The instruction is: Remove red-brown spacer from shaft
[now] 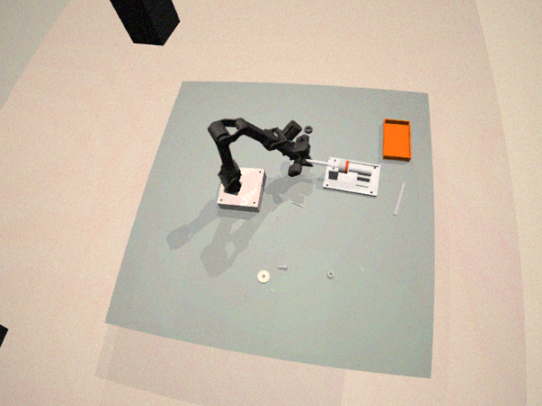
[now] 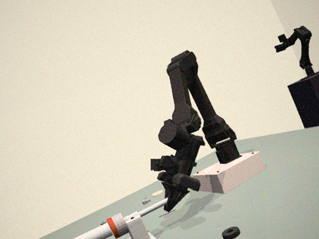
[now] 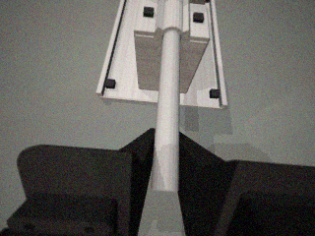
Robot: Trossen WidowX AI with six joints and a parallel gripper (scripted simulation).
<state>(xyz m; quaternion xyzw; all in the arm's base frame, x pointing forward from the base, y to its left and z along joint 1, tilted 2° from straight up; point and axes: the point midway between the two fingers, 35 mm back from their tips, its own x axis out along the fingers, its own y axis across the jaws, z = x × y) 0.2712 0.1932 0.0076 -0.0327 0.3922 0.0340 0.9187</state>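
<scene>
Now: the grey shaft 6 cm ahead of my gripper tip and 2 cm above it. Round my gripper tip: black ring (8 cm behind, 21 cm to the left, 5 cm below); then orange-red spacer (14 cm ahead, 1 cm to the left, 2 cm above); then grey spacer (13 cm ahead, 1 cm to the left, 2 cm above).
</scene>
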